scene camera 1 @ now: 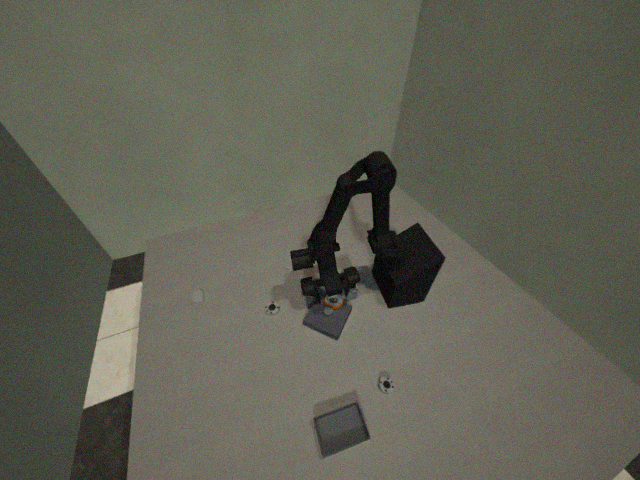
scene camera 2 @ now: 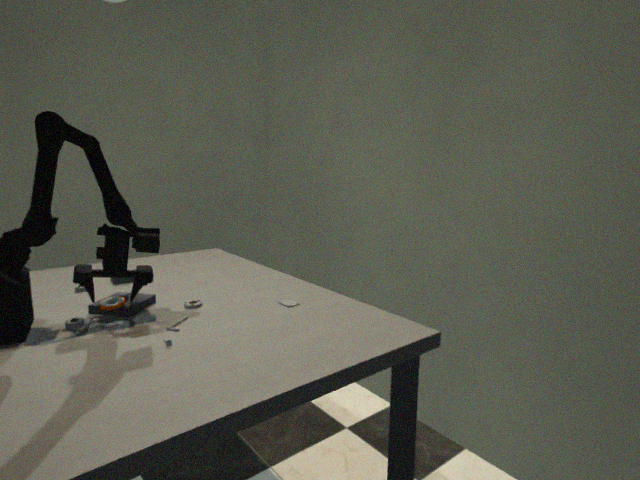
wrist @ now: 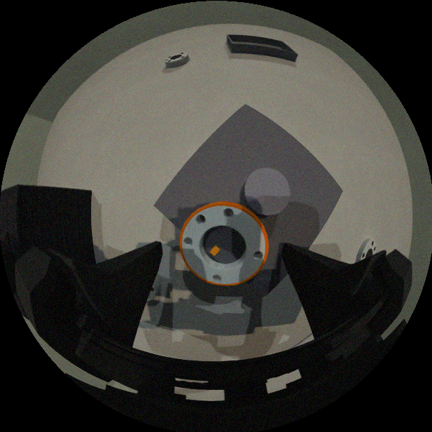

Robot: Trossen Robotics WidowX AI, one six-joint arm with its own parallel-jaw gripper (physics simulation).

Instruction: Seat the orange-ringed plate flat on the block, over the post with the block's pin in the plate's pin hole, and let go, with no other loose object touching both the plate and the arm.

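Places are measured from the arm's base along level axes (x back, y right, z up), in centimetres.
Pixels of known places: gripper, fingertip midpoint: (scene camera 1: 333,299) (scene camera 2: 112,301); arm's base at its link origin: (scene camera 1: 400,256) (scene camera 2: 0,265).
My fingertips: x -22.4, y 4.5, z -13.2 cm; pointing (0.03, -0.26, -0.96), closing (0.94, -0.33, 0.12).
Ahead of a thing's pixels: the offset from my fingertips to its top centre. "spot": to the spot under its first point.
The orange-ringed plate @(dx +0.0, dy -0.2, dz +0.6 cm) (scene camera 1: 336,307) (scene camera 2: 105,306) (wrist: 255,235) rests over one corner area of the dark grey block @(dx -3.9, dy -3.0, dz +0.6 cm) (scene camera 1: 328,328) (scene camera 2: 147,302) (wrist: 215,165), beside the round post @(spot: dx -4.1, dy -3.4, dz +0.6 cm) (scene camera 1: 328,311) (wrist: 267,191), not over it. In the scene camera 2 view it looks tilted. Through its central hole a small orange square (wrist: 215,251) shows, perhaps the pin. My gripper (scene camera 1: 331,299) (scene camera 2: 112,301) (wrist: 224,249) is open and points down, with one finger on each side of the plate and visible gaps between. The plate's underside is hidden.
Loose plain plates (scene camera 1: 276,310) (scene camera 2: 75,323) lie on both sides of the block. Another plate @(dx -1.5, dy -29.3, dz -2.0 cm) (scene camera 1: 381,386) lies near the tray @(dx -17.7, dy -31.0, dz -1.0 cm) (scene camera 1: 341,431) (wrist: 260,47). A bent rod @(dx -9.4, dy +20.3, dz -2.9 cm) (scene camera 2: 178,324), a small piece @(dx -0.9, dy +28.9, dz -2.2 cm) (scene camera 2: 168,343) and a thin flat piece @(dx -40.0, dy +27.9, dz -3.1 cm) (scene camera 1: 198,295) (scene camera 2: 289,303) also lie out.
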